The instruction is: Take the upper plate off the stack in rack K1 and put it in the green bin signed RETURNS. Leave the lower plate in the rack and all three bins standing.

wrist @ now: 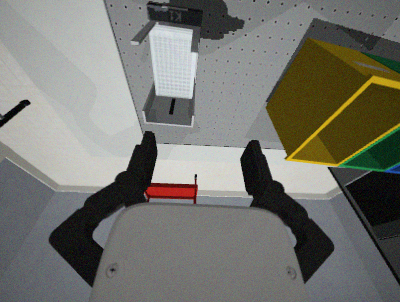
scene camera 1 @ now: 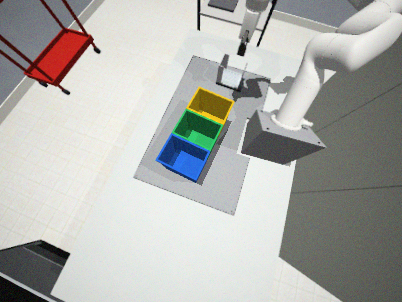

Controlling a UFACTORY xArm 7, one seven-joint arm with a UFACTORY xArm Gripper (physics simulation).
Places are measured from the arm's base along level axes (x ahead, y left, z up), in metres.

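Pixels of known places: gripper, fingertip midpoint: (wrist: 201, 145) (scene camera 1: 243, 48); arm's base at its link origin: (scene camera 1: 285, 123).
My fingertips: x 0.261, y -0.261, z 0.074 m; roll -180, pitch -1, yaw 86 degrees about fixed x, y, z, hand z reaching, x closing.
For each thing: its top centre in the pictures, then the offset to it from my fingertips. Level surfaces: height alone.
- white plate stack at its top centre: (wrist: 173, 69) (scene camera 1: 230, 75) 0.026 m ahead, 0.053 m right, 0.225 m down
- rack K1 at its top centre: (wrist: 167, 87) (scene camera 1: 235, 63) 0.016 m ahead, 0.052 m right, 0.134 m down
- green bin at its top centre: (scene camera 1: 197, 128) 0.085 m ahead, 0.391 m left, 0.092 m down
- yellow bin at its top centre: (wrist: 350, 134) (scene camera 1: 210, 104) 0.066 m ahead, 0.261 m left, 0.092 m down
- blue bin at its top centre: (scene camera 1: 183, 155) 0.104 m ahead, 0.520 m left, 0.092 m down
- grey perforated board at its surface level: 0.272 m down
- white table at its surface level: 0.285 m down
A white plate stack (scene camera 1: 231, 78) (wrist: 172, 62) lies in rack K1 (scene camera 1: 224, 65) (wrist: 159, 112); the line between upper and lower plate cannot be made out. My gripper (scene camera 1: 242, 52) (wrist: 201, 145) is open and empty. In the scene view it shows past the rack's far side, above table height; in the wrist view the rack is ahead of and left of the fingertips' middle. The green bin (scene camera 1: 197, 131) (wrist: 377, 150) stands upright between the yellow bin (scene camera 1: 212, 104) (wrist: 305, 85) and the blue bin (scene camera 1: 182, 155) (wrist: 395, 170). The RETURNS sign cannot be read.
Rack and bins stand on a grey perforated board (scene camera 1: 225, 192) (wrist: 225, 100) on the white table (scene camera 1: 150, 235). My arm's grey base block (scene camera 1: 280, 140) is right of the bins. A red cart (scene camera 1: 60, 56) (wrist: 171, 191) stands on the floor beyond the table.
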